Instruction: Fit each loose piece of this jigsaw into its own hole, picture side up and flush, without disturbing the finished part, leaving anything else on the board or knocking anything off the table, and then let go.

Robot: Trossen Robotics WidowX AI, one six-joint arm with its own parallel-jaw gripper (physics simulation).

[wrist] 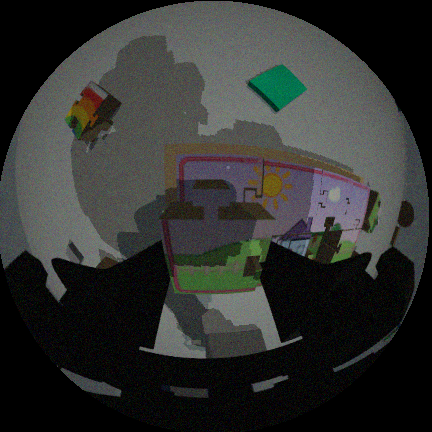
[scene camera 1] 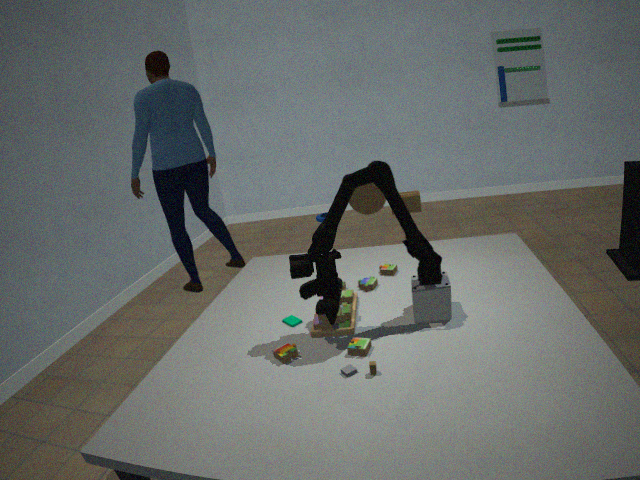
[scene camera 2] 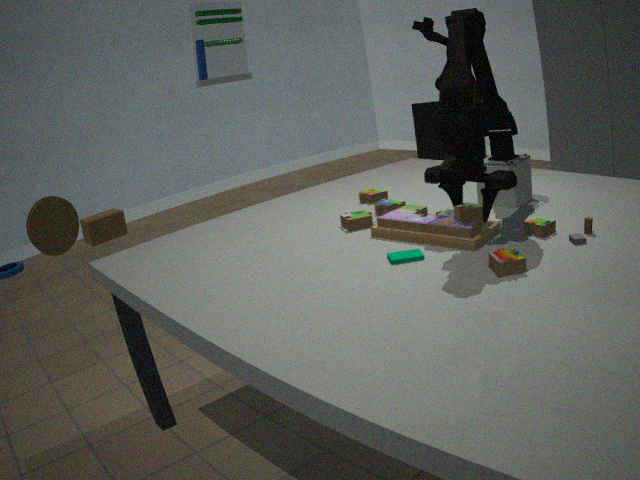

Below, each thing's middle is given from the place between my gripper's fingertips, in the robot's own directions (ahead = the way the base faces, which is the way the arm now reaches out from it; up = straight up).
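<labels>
As for the jigsaw board (scene camera 2: 490, 228), my hand is at this moment 2 cm short of it and 8 cm to the left of it, and it is 3 cm above the board.
</labels>
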